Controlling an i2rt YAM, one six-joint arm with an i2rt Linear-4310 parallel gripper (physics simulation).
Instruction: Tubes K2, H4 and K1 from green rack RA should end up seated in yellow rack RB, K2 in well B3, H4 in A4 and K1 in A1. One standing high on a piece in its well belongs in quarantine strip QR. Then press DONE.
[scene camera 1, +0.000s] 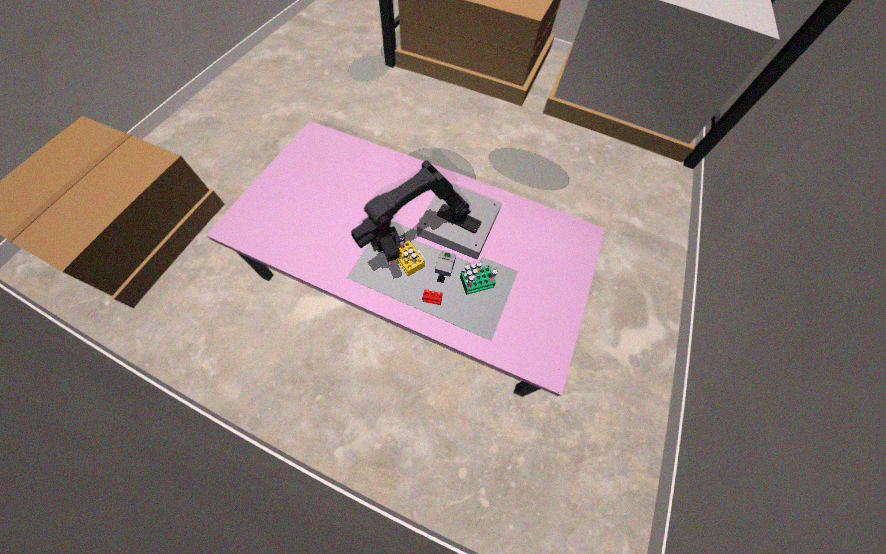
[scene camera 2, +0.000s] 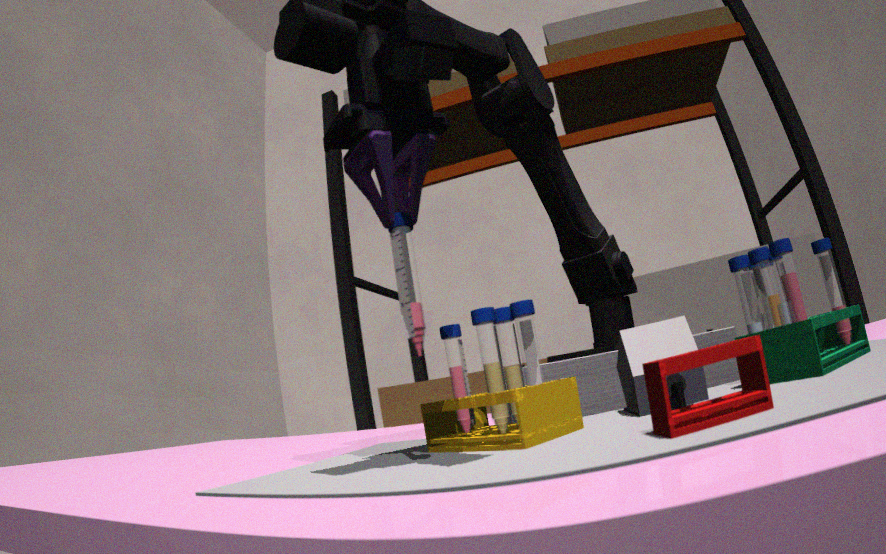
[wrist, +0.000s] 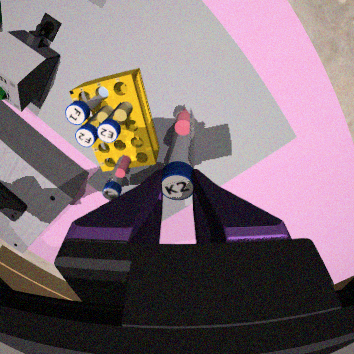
Labels:
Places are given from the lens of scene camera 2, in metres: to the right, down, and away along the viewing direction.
my gripper (scene camera 2: 400, 226): -0.04, -0.04, 0.42
grey DONE box (scene camera 2: 663, 339): 0.21, 0.06, 0.43
grey mat (scene camera 2: 614, 439): 0.12, 0.12, 0.32
The marked spots on the grey DONE box and the grey mat are 0.15 m apart.

